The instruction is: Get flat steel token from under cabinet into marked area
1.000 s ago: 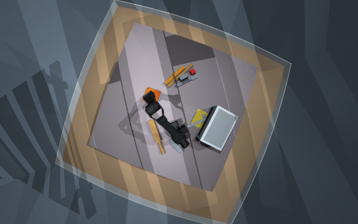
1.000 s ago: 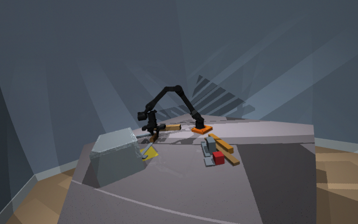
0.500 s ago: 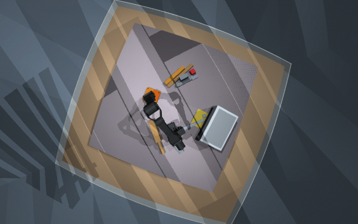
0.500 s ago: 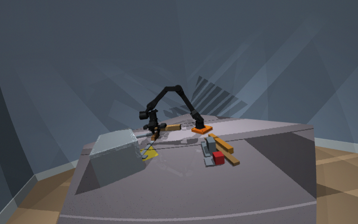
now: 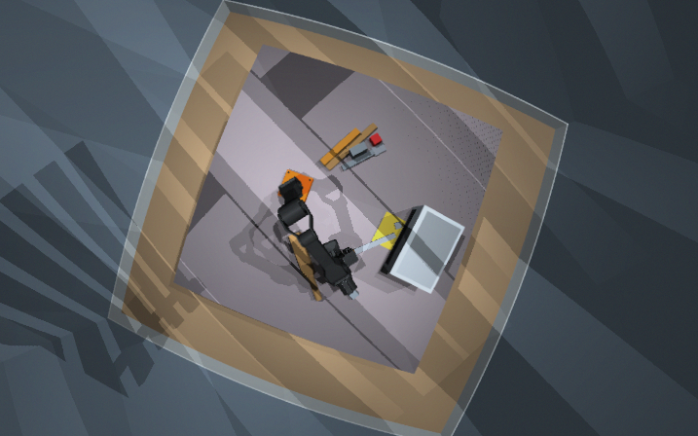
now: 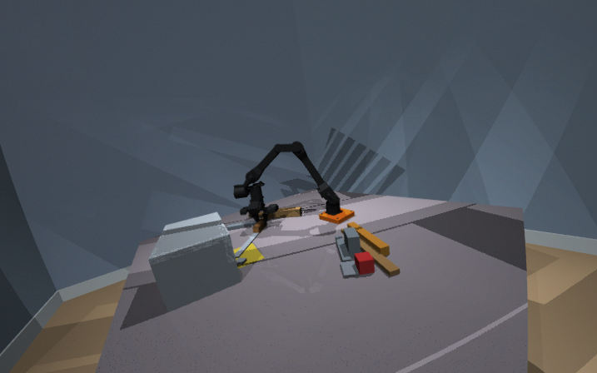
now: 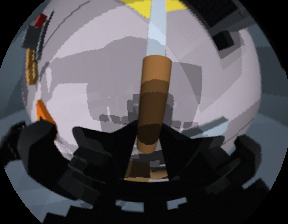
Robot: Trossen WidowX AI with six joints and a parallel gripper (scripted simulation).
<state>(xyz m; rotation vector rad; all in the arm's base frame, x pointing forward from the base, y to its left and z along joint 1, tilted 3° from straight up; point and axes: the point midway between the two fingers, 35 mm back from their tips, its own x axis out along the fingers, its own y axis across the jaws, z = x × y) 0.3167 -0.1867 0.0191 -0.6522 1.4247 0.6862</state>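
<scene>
Now: the wooden paddle 10 cm behind my gripper tip, 11 cm to the right of it and 1 cm above it. Also, from my gripper tip: thin grey bar 8 cm ahead, 9 cm to the right; then grey block 14 cm behind, 47 cm to the left, 3 cm above; then steel token 17 cm ahead, 26 cm to the left.
</scene>
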